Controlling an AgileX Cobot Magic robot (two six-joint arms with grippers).
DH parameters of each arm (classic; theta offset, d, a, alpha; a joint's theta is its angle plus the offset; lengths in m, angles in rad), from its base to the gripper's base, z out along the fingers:
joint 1: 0 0.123 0 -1.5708
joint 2: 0.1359 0 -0.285 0
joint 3: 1.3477 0 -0.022 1.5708
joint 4: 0 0.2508 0 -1.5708
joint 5: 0 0 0.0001 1.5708
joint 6: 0 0.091 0 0
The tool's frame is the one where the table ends.
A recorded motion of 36 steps. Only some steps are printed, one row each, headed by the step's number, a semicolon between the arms.
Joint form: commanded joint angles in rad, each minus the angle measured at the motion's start. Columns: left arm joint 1, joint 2, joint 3, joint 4, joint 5, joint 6; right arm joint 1, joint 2, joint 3, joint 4, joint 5, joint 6.
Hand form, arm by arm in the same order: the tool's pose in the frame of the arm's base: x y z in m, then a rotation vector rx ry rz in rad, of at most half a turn. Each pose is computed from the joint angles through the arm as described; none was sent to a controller.
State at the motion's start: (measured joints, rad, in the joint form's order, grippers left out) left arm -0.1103 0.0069 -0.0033 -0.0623 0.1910 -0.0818; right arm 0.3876 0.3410 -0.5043 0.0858 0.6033 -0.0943
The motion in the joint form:
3: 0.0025 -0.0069 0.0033 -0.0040 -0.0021 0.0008; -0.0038 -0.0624 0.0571 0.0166 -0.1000 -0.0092
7: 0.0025 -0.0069 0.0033 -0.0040 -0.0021 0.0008; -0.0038 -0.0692 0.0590 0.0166 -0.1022 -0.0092
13: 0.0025 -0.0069 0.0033 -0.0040 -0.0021 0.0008; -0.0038 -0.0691 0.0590 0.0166 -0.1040 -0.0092
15: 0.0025 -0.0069 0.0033 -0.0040 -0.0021 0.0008; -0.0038 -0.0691 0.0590 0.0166 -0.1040 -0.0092
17: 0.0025 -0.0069 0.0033 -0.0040 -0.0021 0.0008; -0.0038 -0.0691 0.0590 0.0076 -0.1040 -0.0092
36: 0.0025 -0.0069 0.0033 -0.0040 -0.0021 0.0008; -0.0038 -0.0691 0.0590 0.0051 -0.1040 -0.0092
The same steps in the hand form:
3: 0.0556 -0.0072 0.1961 -0.0227 1.6759 -0.2021; 0.0580 0.0283 0.3004 -0.3951 1.7832 0.3065
7: 0.0556 -0.0072 0.1961 -0.0227 1.6759 -0.2021; 0.0570 0.0279 0.3004 -0.3935 1.7763 0.3071
13: 0.0556 -0.0072 0.1961 -0.0227 1.6759 -0.2021; 0.0571 0.0279 0.3005 -0.3930 1.7747 0.3072
15: 0.0556 -0.0072 0.1961 -0.0227 1.6759 -0.2021; 0.0571 0.0279 0.3005 -0.3930 1.7747 0.3072
17: 0.0556 -0.0072 0.1961 -0.0227 1.6759 -0.2021; 0.0572 0.0275 0.3005 -0.3970 1.7735 0.2977
36: 0.0556 -0.0072 0.1961 -0.0227 1.6759 -0.2021; 0.0573 0.0274 0.3005 -0.3981 1.7732 0.2951

